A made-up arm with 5 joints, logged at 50 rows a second.
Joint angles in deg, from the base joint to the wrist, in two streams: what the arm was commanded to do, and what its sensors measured. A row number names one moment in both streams.
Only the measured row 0 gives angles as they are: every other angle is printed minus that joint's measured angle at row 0.
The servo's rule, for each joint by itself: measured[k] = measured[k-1] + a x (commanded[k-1-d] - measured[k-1]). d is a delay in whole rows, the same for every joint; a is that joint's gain. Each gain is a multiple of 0.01, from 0.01 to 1. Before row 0 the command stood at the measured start. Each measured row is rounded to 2 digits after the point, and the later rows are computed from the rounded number. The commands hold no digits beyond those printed.
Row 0, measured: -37.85, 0.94, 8.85, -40.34, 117.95
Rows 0 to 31, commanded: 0.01, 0.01, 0.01, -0.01, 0.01; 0.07, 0.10, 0.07, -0.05, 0.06; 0.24, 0.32, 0.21, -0.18, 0.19; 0.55, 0.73, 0.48, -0.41, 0.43; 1.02, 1.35, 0.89, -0.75, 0.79; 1.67, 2.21, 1.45, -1.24, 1.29; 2.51, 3.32, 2.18, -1.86, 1.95; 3.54, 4.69, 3.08, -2.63, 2.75; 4.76, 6.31, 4.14, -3.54, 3.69; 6.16, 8.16, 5.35, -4.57, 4.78; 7.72, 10.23, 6.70, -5.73, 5.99; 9.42, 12.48, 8.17, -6.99, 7.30; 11.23, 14.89, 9.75, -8.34, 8.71; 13.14, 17.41, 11.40, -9.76, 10.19; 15.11, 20.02, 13.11, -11.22, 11.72; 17.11, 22.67, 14.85, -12.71, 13.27; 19.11, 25.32, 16.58, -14.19, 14.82; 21.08, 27.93, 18.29, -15.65, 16.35; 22.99, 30.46, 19.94, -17.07, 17.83; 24.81, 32.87, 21.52, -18.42, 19.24; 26.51, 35.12, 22.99, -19.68, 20.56; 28.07, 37.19, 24.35, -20.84, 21.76; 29.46, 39.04, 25.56, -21.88, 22.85; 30.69, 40.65, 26.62, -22.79, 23.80; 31.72, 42.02, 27.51, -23.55, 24.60; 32.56, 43.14, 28.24, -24.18, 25.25; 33.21, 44.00, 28.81, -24.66, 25.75; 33.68, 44.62, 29.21, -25.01, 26.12; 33.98, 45.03, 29.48, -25.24, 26.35; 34.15, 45.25, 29.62, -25.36, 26.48; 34.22, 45.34, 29.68, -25.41, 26.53; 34.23, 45.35, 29.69, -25.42, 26.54
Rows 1 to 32, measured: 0.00, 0.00, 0.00, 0.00, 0.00; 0.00, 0.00, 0.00, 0.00, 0.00; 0.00, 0.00, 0.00, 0.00, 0.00; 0.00, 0.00, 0.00, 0.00, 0.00; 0.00, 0.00, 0.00, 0.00, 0.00; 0.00, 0.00, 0.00, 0.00, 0.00; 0.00, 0.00, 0.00, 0.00, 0.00; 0.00, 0.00, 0.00, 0.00, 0.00; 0.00, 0.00, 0.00, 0.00, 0.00; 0.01, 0.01, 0.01, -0.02, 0.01; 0.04, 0.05, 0.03, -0.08, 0.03; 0.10, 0.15, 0.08, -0.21, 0.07; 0.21, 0.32, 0.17, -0.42, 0.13; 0.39, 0.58, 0.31, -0.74, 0.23; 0.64, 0.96, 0.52, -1.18, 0.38; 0.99, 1.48, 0.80, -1.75, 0.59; 1.44, 2.16, 1.17, -2.45, 0.87; 2.01, 3.00, 1.63, -3.28, 1.22; 2.70, 4.01, 2.19, -4.24, 1.65; 3.51, 5.20, 2.85, -5.31, 2.16; 4.44, 6.56, 3.61, -6.49, 2.75; 5.48, 8.08, 4.47, -7.77, 3.42; 6.64, 9.75, 5.42, -9.12, 4.17; 7.90, 11.56, 6.46, -10.52, 4.99; 9.25, 13.49, 7.57, -11.95, 5.87; 10.67, 15.51, 8.75, -13.39, 6.81; 12.15, 17.60, 9.98, -14.83, 7.80; 13.67, 19.74, 11.25, -16.23, 8.83; 15.21, 21.89, 12.54, -17.58, 9.89; 16.75, 24.03, 13.84, -18.85, 10.96; 18.28, 26.13, 15.13, -20.03, 12.03; 19.77, 28.16, 16.39, -21.11, 13.09
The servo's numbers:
d 8
a 0.12 0.14 0.11 0.39 0.09

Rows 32 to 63, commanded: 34.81, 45.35, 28.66, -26.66, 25.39; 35.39, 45.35, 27.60, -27.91, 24.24; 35.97, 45.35, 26.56, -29.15, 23.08; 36.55, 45.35, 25.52, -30.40, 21.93; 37.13, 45.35, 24.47, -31.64, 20.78; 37.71, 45.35, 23.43, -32.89, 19.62; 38.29, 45.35, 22.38, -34.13, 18.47; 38.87, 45.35, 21.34, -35.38, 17.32; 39.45, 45.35, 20.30, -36.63, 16.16; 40.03, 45.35, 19.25, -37.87, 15.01; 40.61, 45.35, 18.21, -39.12, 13.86; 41.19, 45.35, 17.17, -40.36, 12.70; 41.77, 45.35, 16.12, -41.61, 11.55; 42.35, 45.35, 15.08, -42.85, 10.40; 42.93, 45.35, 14.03, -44.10, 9.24; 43.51, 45.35, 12.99, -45.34, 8.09; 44.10, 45.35, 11.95, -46.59, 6.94; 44.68, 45.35, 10.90, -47.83, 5.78; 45.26, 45.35, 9.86, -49.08, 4.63; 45.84, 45.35, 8.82, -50.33, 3.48; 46.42, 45.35, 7.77, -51.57, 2.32; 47.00, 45.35, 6.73, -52.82, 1.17; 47.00, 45.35, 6.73, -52.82, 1.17; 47.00, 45.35, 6.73, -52.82, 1.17; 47.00, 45.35, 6.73, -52.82, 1.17; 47.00, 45.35, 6.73, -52.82, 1.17; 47.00, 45.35, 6.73, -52.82, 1.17; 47.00, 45.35, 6.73, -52.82, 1.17; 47.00, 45.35, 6.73, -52.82, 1.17; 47.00, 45.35, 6.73, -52.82, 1.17; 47.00, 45.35, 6.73, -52.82, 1.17; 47.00, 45.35, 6.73, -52.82, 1.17
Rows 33 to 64, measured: 21.20, 30.10, 17.61, -22.06, 14.13; 22.56, 31.93, 18.78, -22.89, 15.13; 23.84, 33.62, 19.88, -23.58, 16.09; 25.02, 35.16, 20.91, -24.14, 16.99; 26.10, 36.54, 21.85, -24.57, 17.83; 27.07, 37.76, 22.70, -24.88, 18.61; 27.93, 38.82, 23.47, -25.09, 19.32; 28.69, 39.73, 24.15, -25.22, 19.97; 29.42, 40.52, 24.65, -25.78, 20.46; 30.14, 41.20, 24.97, -26.61, 20.80; 30.84, 41.78, 25.14, -27.60, 21.01; 31.53, 42.28, 25.18, -28.69, 21.09; 32.20, 42.71, 25.10, -29.84, 21.06; 32.86, 43.08, 24.92, -31.03, 20.93; 33.51, 43.40, 24.64, -32.24, 20.71; 34.15, 43.67, 24.28, -33.46, 20.40; 34.79, 43.91, 23.84, -34.70, 20.02; 35.42, 44.11, 23.34, -35.94, 19.57; 36.04, 44.28, 22.78, -37.18, 19.06; 36.66, 44.43, 22.16, -38.42, 18.49; 37.27, 44.56, 21.50, -39.66, 17.87; 37.88, 44.67, 20.79, -40.90, 17.20; 38.49, 44.77, 20.05, -42.15, 16.48; 39.09, 44.85, 19.27, -43.39, 15.72; 39.69, 44.92, 18.46, -44.64, 14.93; 40.29, 44.98, 17.63, -45.88, 14.11; 40.89, 45.03, 16.78, -47.13, 13.26; 41.48, 45.07, 15.90, -48.38, 12.38; 42.07, 45.11, 15.01, -49.62, 11.47; 42.66, 45.14, 14.10, -50.87, 10.54; 43.18, 45.17, 13.29, -51.63, 9.70; 43.64, 45.20, 12.57, -52.09, 8.93
